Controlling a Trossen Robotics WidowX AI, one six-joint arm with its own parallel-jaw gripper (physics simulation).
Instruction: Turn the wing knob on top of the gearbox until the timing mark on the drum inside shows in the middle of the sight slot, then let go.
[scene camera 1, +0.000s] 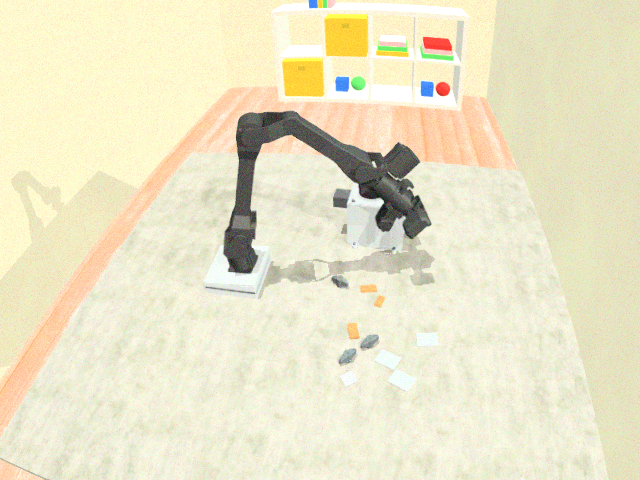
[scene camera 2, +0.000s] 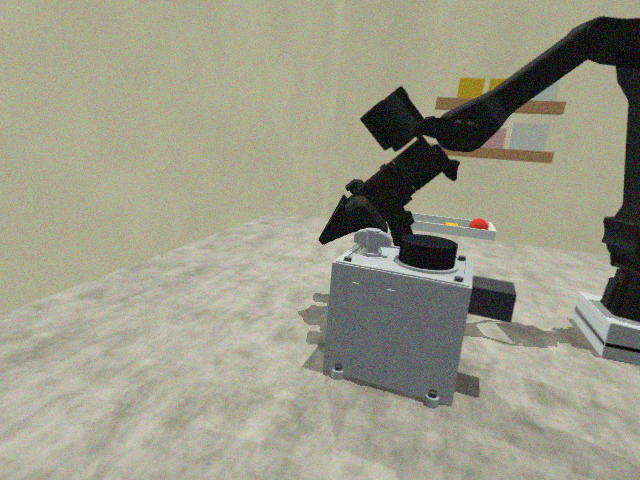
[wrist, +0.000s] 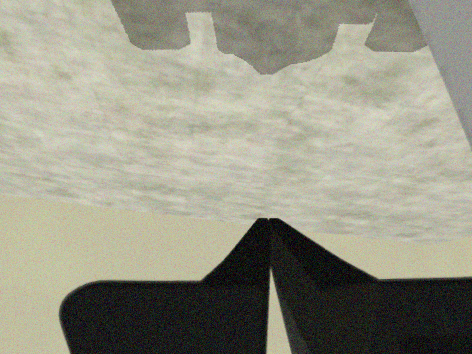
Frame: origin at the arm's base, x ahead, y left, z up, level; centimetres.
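Seen in the pictures: gripper, between the fingertips: (scene camera 1: 430, 224) (scene camera 2: 320, 241) (wrist: 267, 228); arm's base, origin of its link: (scene camera 1: 243, 263) (scene camera 2: 631, 314).
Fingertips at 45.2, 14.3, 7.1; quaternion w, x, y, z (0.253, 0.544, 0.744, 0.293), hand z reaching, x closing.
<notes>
Offsets run from my fingertips to a thing's top centre, as dx, dy, dz. "*": to the spot under its first point. Level surfaces: height alone.
The grey gearbox @(-16.3, +8.6, +5.3) (scene camera 1: 363, 227) (scene camera 2: 395, 335) (wrist: 452, 45) stands upright on the mat. Its pale wing knob @(-9.5, +8.4, +4.9) (scene camera 2: 372, 240) sits on top, beside a black round cap @(* -16.5, +11.8, +4.0) (scene camera 2: 428, 252). The arm hides the knob in the scene camera 1 view. My gripper (wrist: 267, 228) is shut and empty, its tips meeting in the wrist view. In the scene camera 2 view it is tilted, close above and behind the knob; whether it touches the knob cannot be told. The sight slot, the drum and its timing mark cannot be made out.
A dark box @(* -23.8, +6.7, +0.5) (scene camera 1: 341, 198) (scene camera 2: 492, 298) juts from the gearbox's side. Small stones @(-11.0, -29.9, -9.1) (scene camera 1: 369, 341), orange pieces @(-13.7, -13.1, -11.2) (scene camera 1: 368, 288) and pale cards @(+1.9, -26.6, -11.6) (scene camera 1: 427, 338) lie on the mat @(dz -11.9) (scene camera 1: 206, 392). A white tray (scene camera 2: 454, 229) holding a red ball (scene camera 2: 478, 224) shows beyond the gearbox.
</notes>
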